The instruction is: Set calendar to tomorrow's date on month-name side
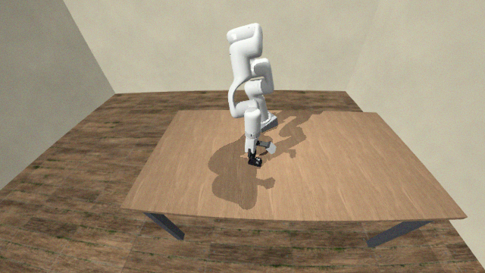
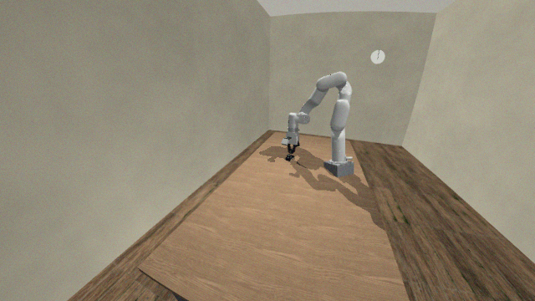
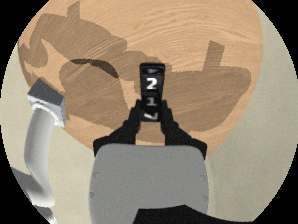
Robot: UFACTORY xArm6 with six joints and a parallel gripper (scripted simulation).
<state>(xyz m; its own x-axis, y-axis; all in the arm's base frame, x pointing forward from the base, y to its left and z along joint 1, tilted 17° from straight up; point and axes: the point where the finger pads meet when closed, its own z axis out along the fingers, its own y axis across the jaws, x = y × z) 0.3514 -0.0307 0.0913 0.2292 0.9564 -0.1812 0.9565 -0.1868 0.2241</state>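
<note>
Right now the calendar cube is 50 mm below my hand, 30 mm to the left of it and 10 mm ahead of it.
</note>
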